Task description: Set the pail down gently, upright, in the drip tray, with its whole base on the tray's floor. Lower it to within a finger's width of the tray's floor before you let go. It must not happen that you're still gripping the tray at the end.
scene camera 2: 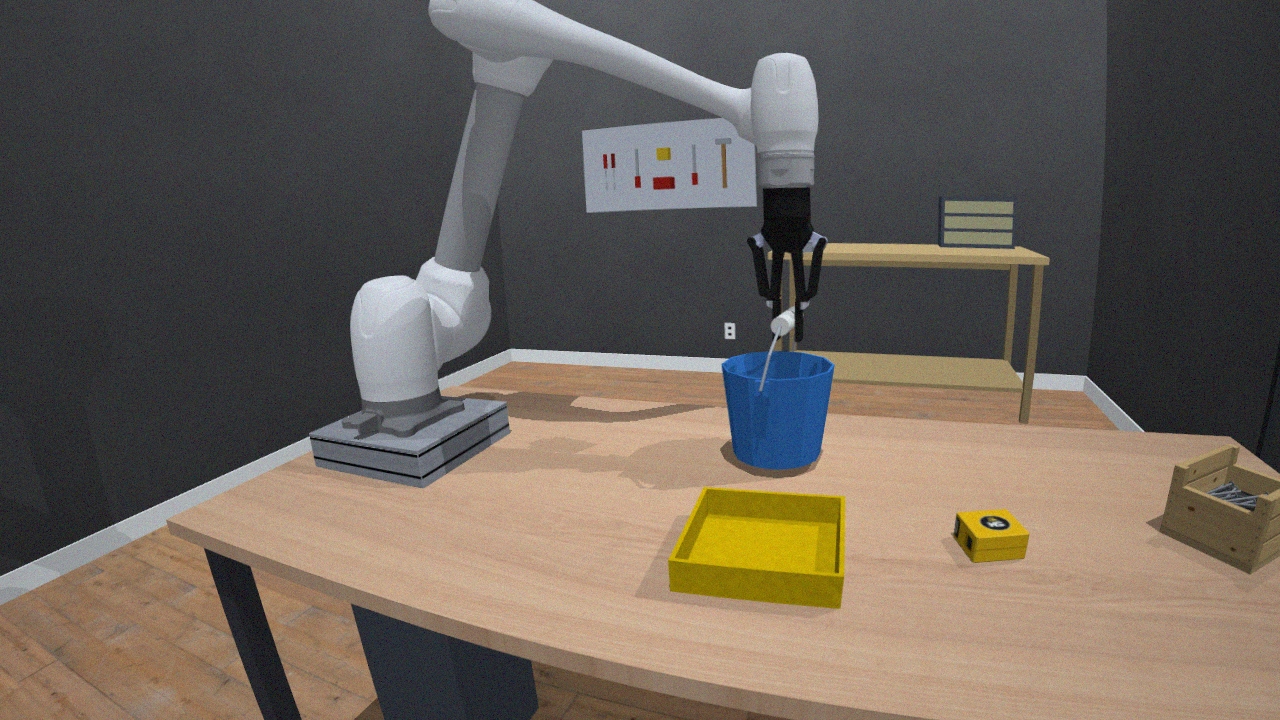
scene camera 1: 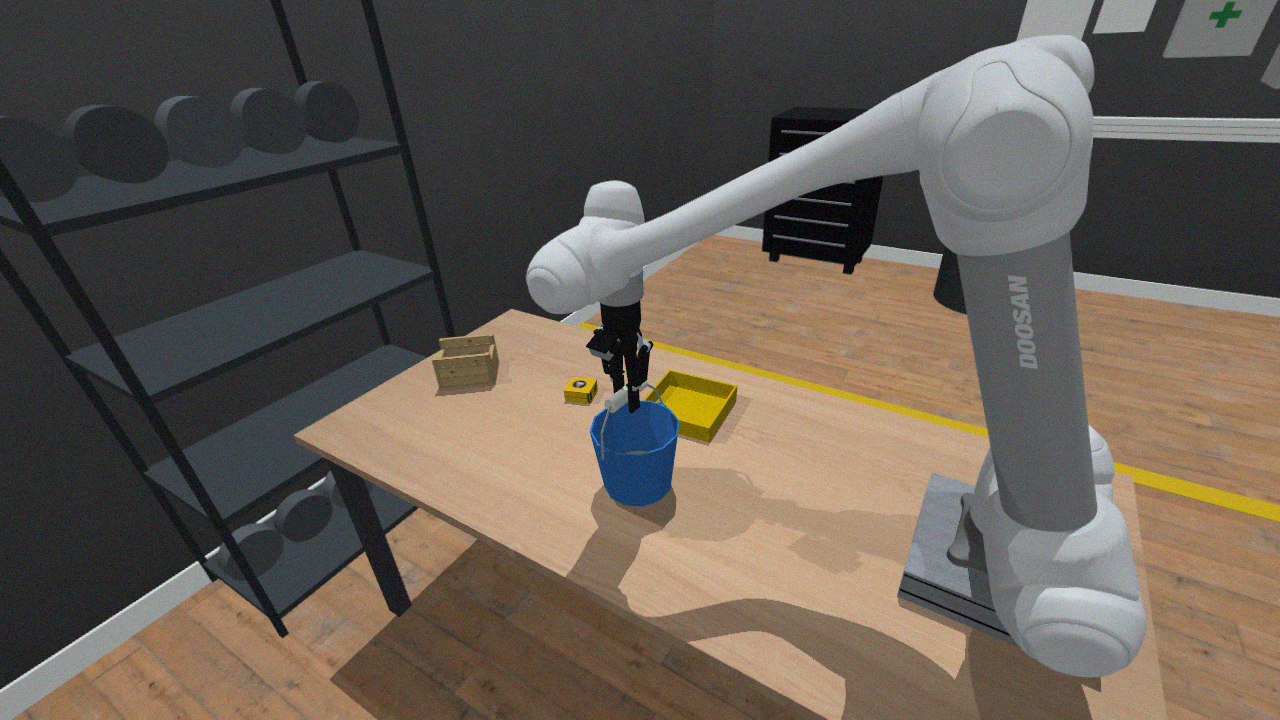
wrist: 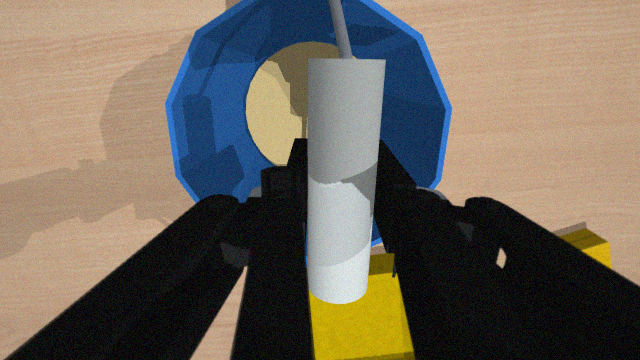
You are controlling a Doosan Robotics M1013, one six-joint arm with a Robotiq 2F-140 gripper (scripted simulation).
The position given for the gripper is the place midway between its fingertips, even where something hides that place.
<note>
In view: the gripper [scene camera 2: 787, 339], a yellow drip tray [scene camera 2: 732, 527] and a blue pail [scene camera 2: 784, 431].
The yellow drip tray is seen too in scene camera 1 [scene camera 1: 696, 401]. The blue pail shows as well in scene camera 1 [scene camera 1: 643, 477]. The gripper shows as well in scene camera 1 [scene camera 1: 627, 406] and in the wrist view [wrist: 337, 163].
</note>
